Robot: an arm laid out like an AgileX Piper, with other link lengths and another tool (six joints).
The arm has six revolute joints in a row. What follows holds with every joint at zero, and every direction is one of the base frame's.
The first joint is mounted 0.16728 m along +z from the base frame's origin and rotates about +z.
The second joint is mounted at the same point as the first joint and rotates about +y.
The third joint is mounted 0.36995 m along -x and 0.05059 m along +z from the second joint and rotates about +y.
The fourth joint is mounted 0.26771 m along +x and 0.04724 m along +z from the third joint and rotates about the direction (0.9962, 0, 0.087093).
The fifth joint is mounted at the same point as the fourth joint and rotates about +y.
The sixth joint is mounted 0.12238 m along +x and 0.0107 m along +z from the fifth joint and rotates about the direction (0.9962, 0, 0.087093).
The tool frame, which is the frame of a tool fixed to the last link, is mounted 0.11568 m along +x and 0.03 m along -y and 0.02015 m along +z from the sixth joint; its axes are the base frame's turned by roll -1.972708, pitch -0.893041 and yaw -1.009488 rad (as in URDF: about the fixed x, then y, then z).
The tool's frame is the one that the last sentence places.
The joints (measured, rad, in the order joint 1, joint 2, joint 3, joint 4, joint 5, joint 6), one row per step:
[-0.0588, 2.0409, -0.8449, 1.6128, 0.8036, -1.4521]
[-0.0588, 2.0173, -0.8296, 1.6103, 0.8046, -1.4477]
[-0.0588, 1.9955, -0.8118, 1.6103, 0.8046, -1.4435]
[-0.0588, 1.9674, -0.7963, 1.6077, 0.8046, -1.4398]
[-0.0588, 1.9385, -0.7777, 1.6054, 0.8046, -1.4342]
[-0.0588, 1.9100, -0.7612, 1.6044, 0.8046, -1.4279]
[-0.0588, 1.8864, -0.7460, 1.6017, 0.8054, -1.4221]
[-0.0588, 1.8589, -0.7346, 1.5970, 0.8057, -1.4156]
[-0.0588, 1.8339, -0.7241, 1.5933, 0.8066, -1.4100]
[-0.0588, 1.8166, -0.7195, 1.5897, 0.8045, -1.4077]
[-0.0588, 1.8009, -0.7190, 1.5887, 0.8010, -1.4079]
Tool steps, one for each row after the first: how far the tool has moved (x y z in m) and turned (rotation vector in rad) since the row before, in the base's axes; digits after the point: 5 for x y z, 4 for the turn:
[-0.00452, 0.00047, 0.00681, 0.0009, -0.0052, 0.0000]
[-0.00537, 0.00030, 0.00529, 0.0014, -0.0011, -0.0025]
[-0.00447, 0.00028, 0.00828, -0.0005, -0.0099, 0.0001]
[-0.00581, 0.00035, 0.00763, 0.0005, -0.0063, -0.0013]
[-0.00505, 0.00029, 0.00783, 0.0013, -0.0076, -0.0029]
[-0.00520, 0.00047, 0.00588, 0.0012, -0.0043, -0.0007]
[-0.00396, 0.00032, 0.00809, -0.0004, -0.0114, 0.0004]
[-0.00376, 0.00041, 0.00729, 0.0003, -0.0105, 0.0004]
[-0.00160, -0.00028, 0.00527, -0.0035, -0.0108, 0.0006]
[0.00029, -0.00067, 0.00578, -0.0045, -0.0150, -0.0009]

